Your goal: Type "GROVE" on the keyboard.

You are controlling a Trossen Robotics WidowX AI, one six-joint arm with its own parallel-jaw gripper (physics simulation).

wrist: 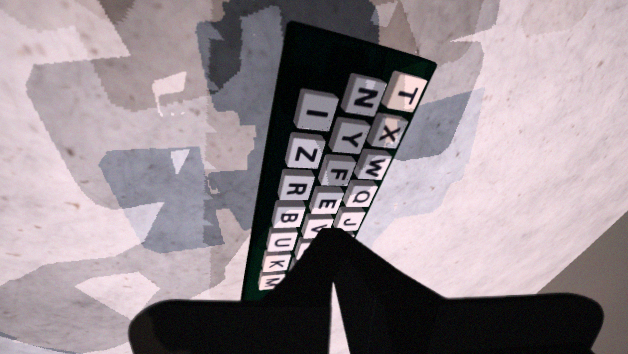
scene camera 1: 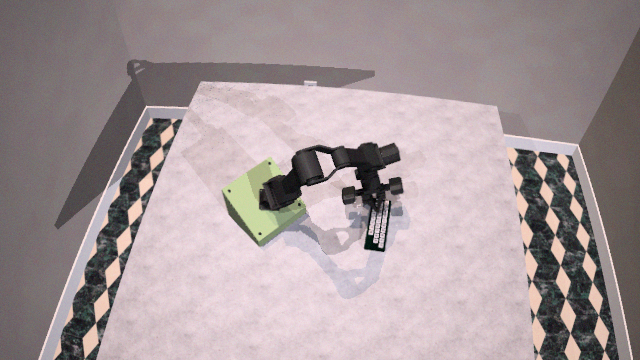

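A dark green keyboard with pale letter keys lies on the table, right of the robot base in the scene view. In the wrist view its rows show I, Z, R, B, U, K, M; N, Y, F, E, V; and T, X, W, Q, J. My gripper is shut and empty, its tips together over the keyboard. In the wrist view the tips overlap the lower edge of the V key, beside the J key. The fingers hide the keys beyond; G and O cannot be made out. Whether the tips touch a key cannot be told.
The black arm stands on a light green sloped block left of the keyboard. The pale table has its far edge near the grey wall, with patterned floor on both sides. Arm shadows fall around the keyboard.
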